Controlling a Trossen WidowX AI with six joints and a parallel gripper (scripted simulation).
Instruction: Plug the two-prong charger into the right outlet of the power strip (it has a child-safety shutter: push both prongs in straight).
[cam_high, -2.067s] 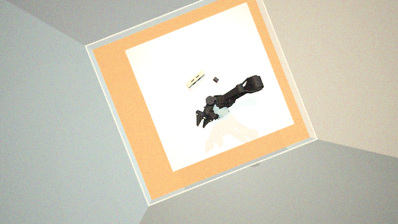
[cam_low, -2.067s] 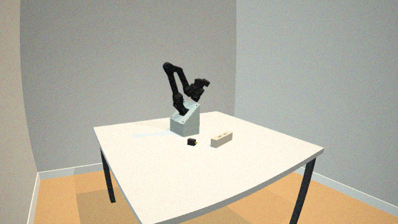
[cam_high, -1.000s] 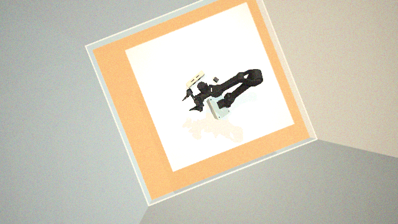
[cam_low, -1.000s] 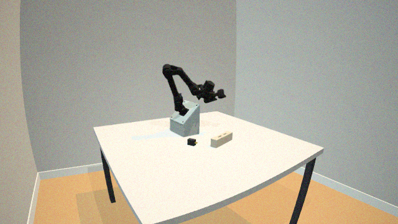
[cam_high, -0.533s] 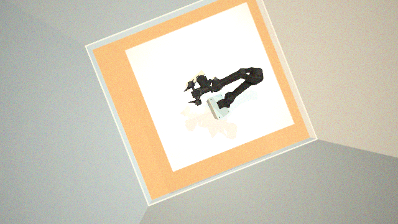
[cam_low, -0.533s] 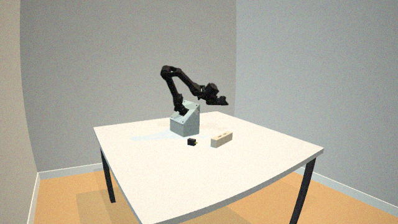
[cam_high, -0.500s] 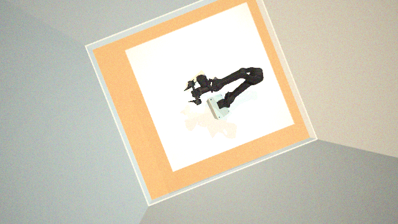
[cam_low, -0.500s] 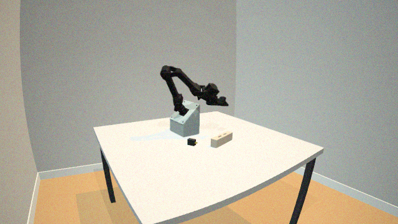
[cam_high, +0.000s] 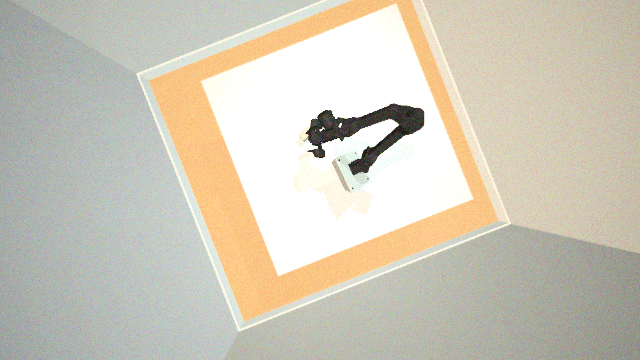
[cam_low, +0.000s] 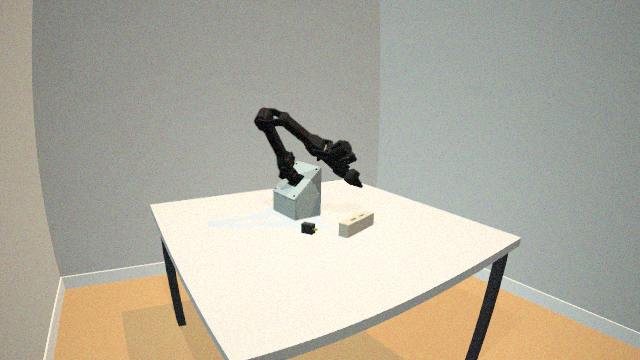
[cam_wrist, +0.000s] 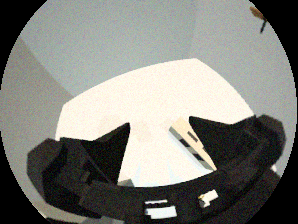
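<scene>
The two-prong charger is 20 mm ahead of my gripper tip, 260 mm to the right of it and 140 mm below it.
</scene>
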